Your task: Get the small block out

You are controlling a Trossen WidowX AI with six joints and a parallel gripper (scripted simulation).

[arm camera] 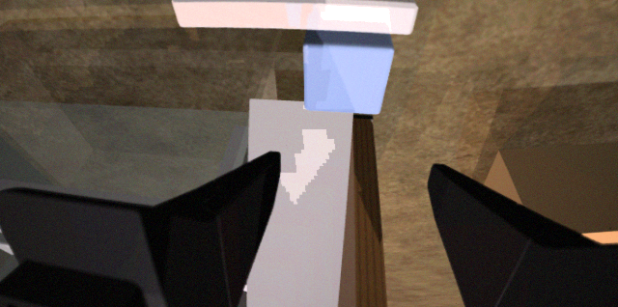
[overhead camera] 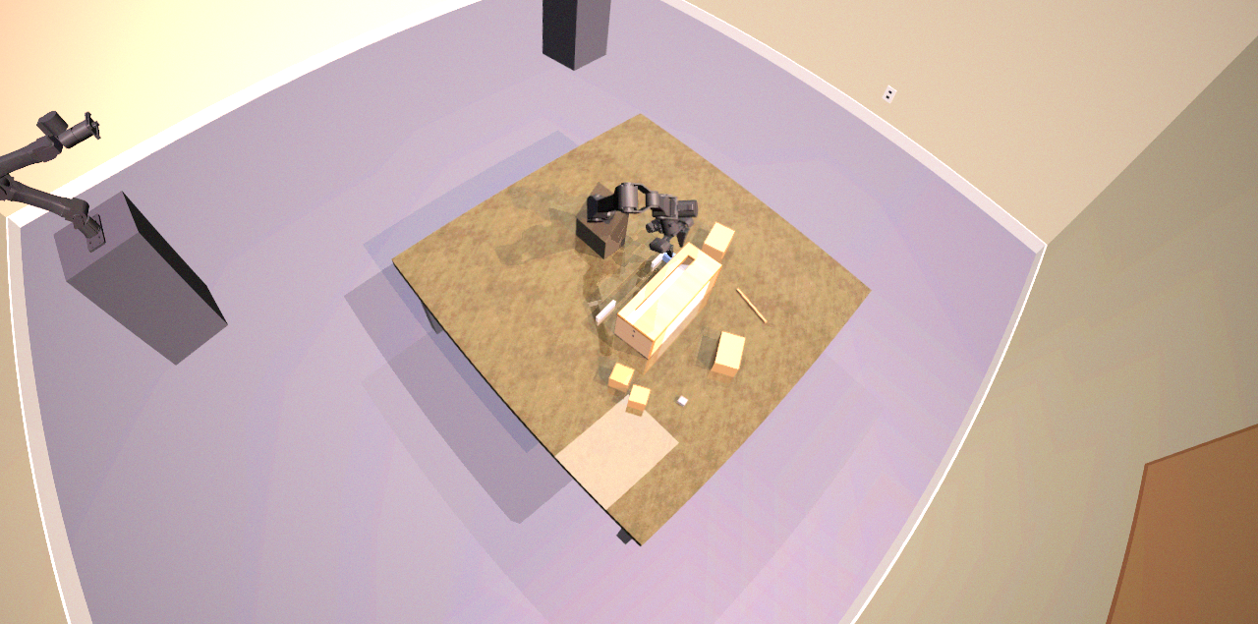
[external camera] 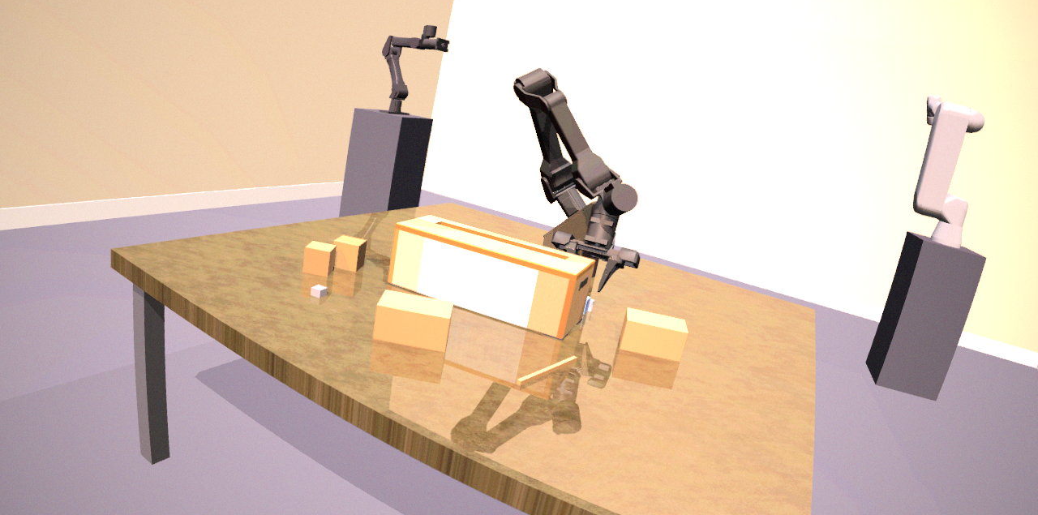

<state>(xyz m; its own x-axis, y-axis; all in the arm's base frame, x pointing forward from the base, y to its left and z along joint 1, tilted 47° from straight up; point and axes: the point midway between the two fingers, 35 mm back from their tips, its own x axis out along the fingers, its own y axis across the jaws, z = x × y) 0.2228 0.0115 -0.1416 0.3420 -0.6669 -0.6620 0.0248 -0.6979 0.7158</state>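
My gripper tip is now 20 mm past the light-blue block, 10 mm to the left of it and 40 mm above it. Also, from my gripper tip: thin wooden stick (320 mm ahead, 50 mm to the left, 50 mm below); clear-fronted box (70 mm ahead, 180 mm to the right).
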